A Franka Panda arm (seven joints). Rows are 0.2 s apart.
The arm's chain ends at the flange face. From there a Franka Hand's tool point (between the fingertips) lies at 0.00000 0.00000 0.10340 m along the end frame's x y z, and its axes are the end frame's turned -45 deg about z.
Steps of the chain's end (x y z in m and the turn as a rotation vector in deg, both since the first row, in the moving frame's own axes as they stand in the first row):
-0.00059 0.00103 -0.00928 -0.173 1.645 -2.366
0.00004 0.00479 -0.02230 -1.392 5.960 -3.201
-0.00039 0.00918 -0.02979 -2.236 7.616 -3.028
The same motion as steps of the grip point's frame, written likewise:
0.00078 0.00259 -0.00932 -1.286 1.041 -2.366
0.00272 0.01261 -0.02289 -5.199 3.230 -3.201
0.00040 0.01856 -0.03078 -6.966 3.804 -3.028

